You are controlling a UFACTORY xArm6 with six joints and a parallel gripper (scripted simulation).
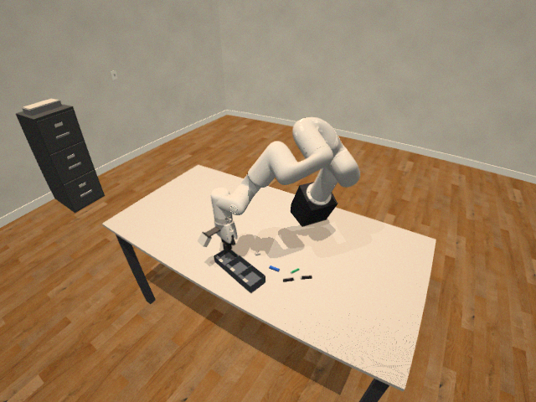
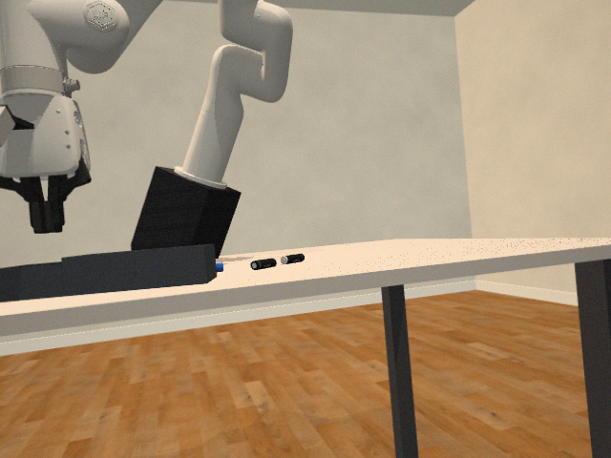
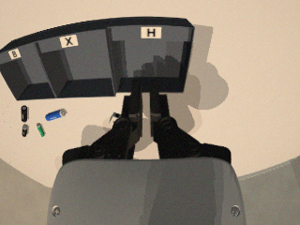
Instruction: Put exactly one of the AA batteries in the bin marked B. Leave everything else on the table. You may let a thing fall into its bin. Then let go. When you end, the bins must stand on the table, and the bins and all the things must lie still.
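My gripper is now 8 cm above the dark bin row, 7 cm to the right of it and 3 cm short of it. The rest, counted from my hand: blue battery: 20 cm to the left, 9 cm below, 7 cm behind; then green cell: 28 cm to the left, 10 cm behind, 9 cm below; then white piece: 11 cm behind, 9 cm below, 8 cm to the left.
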